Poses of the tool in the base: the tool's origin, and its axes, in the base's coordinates. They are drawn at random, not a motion.
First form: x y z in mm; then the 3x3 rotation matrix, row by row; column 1 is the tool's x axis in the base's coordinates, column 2 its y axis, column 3 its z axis. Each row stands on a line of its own.
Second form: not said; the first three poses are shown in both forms.
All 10 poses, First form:
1:
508 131 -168
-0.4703 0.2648 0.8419
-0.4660 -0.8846 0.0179
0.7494 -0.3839 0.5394
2:
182 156 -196
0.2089 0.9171 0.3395
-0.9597 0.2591 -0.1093
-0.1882 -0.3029 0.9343
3:
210 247 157
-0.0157 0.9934 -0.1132
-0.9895 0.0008 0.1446
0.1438 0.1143 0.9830
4:
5 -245 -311
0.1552 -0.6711 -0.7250
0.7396 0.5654 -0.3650
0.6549 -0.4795 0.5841
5:
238 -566 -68
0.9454 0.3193 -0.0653
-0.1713 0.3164 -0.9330
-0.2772 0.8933 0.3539
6:
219 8 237
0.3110 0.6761 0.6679
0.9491 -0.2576 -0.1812
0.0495 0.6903 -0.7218
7:
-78 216 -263
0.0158 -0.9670 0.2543
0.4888 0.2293 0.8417
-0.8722 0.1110 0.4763
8:
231 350 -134
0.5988 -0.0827 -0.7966
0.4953 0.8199 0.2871
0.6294 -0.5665 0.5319
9:
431 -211 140
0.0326 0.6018 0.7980
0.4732 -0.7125 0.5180
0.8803 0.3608 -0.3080
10:
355 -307 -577
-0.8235 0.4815 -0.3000
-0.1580 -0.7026 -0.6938
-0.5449 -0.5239 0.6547
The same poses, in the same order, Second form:
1:
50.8 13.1 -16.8
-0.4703 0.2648 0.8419
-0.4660 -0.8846 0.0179
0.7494 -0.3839 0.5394

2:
18.2 15.6 -19.6
0.2089 0.9171 0.3395
-0.9597 0.2591 -0.1093
-0.1882 -0.3029 0.9343

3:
21.0 24.7 15.7
-0.0157 0.9934 -0.1132
-0.9895 0.0008 0.1446
0.1438 0.1143 0.9830

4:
0.5 -24.5 -31.1
0.1552 -0.6711 -0.7250
0.7396 0.5654 -0.3650
0.6549 -0.4795 0.5841

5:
23.8 -56.6 -6.8
0.9454 0.3193 -0.0653
-0.1713 0.3164 -0.9330
-0.2772 0.8933 0.3539

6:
21.9 0.8 23.7
0.3110 0.6761 0.6679
0.9491 -0.2576 -0.1812
0.0495 0.6903 -0.7218

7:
-7.8 21.6 -26.3
0.0158 -0.9670 0.2543
0.4888 0.2293 0.8417
-0.8722 0.1110 0.4763

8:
23.1 35.0 -13.4
0.5988 -0.0827 -0.7966
0.4953 0.8199 0.2871
0.6294 -0.5665 0.5319

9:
43.1 -21.1 14.0
0.0326 0.6018 0.7980
0.4732 -0.7125 0.5180
0.8803 0.3608 -0.3080

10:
35.5 -30.7 -57.7
-0.8235 0.4815 -0.3000
-0.1580 -0.7026 -0.6938
-0.5449 -0.5239 0.6547

